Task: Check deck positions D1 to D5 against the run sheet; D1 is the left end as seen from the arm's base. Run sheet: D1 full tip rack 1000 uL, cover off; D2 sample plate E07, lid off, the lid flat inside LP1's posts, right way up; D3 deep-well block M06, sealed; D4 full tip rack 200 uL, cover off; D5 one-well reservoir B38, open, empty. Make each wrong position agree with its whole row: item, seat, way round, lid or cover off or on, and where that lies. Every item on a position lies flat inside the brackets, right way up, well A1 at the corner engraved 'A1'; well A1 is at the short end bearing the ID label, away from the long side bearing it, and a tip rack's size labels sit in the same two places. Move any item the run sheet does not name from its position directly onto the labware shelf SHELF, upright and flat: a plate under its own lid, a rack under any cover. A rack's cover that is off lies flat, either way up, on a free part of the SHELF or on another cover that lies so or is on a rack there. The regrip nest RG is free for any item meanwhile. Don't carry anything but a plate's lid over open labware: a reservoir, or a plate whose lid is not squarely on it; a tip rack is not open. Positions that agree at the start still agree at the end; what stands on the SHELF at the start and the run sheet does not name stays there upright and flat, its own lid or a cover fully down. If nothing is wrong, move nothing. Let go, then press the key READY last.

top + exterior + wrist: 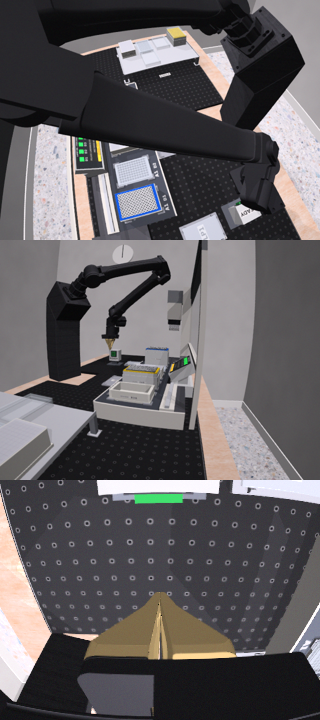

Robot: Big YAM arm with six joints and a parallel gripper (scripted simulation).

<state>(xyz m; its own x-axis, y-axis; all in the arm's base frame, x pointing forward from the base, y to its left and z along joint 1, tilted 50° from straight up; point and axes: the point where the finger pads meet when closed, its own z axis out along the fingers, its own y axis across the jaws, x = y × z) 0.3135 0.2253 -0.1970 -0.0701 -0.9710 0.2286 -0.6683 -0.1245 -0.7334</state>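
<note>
My gripper is now 6 cm to the right of the ready key, 4 cm above it and 1 cm short of it. From my hand the other things lie so: blue-rimmed tip rack 30 cm ahead, 8 cm to the right; regrip nest 29 cm to the right, 13 cm ahead, 12 cm below; lid 16 cm ahead, 11 cm below, 10 cm to the left.
</note>
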